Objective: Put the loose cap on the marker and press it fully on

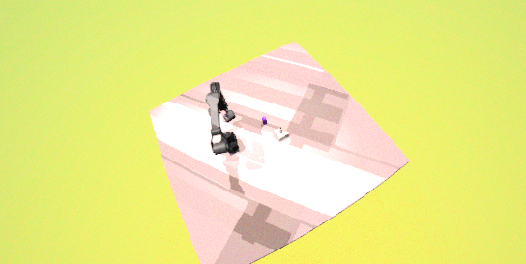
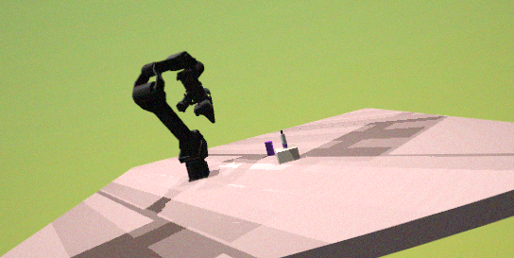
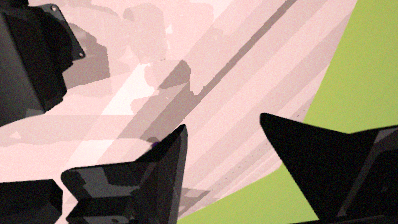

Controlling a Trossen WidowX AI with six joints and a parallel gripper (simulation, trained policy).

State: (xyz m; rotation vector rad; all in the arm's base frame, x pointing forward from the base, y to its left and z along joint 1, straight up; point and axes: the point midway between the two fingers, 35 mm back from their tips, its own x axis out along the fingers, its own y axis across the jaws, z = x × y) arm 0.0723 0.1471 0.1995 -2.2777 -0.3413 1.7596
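My gripper tip is 18 cm short of the purple cap, 14 cm above it and 9 cm to the left of it. The rest, counted from my gripper tip: holder block 23 cm to the right, 22 cm ahead, 15 cm below.
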